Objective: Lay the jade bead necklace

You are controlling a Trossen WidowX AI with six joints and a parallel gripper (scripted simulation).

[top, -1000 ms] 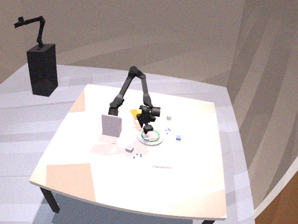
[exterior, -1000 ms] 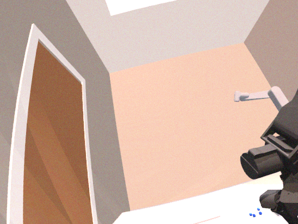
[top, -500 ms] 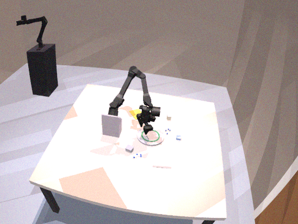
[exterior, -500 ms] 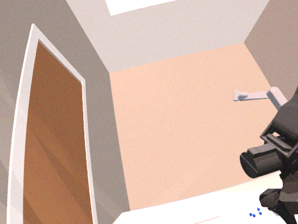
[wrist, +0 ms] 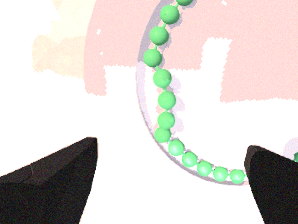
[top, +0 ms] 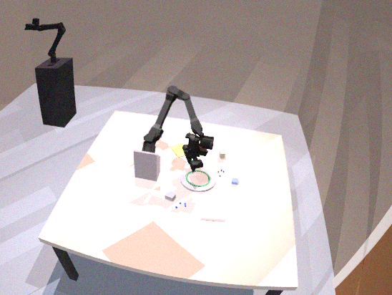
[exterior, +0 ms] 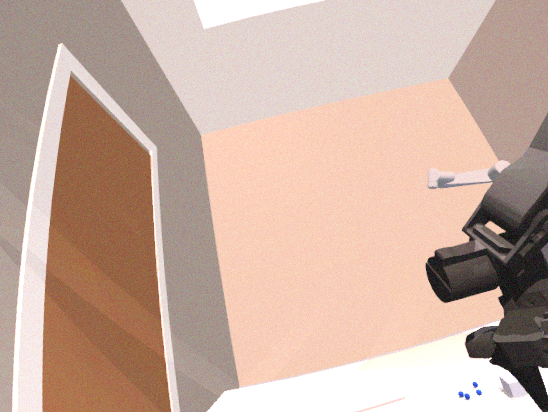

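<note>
The round white bead board lies 50 mm ahead of my gripper tip, 40 mm to the right of it and 40 mm below it. The rest, counted from my gripper tip: yellow sheet (100 mm behind, 210 mm to the left, 50 mm below); then blue block (260 mm ahead, 10 mm to the right, 40 mm below); then cream block (170 mm ahead, 210 mm to the left, 30 mm below).
</note>
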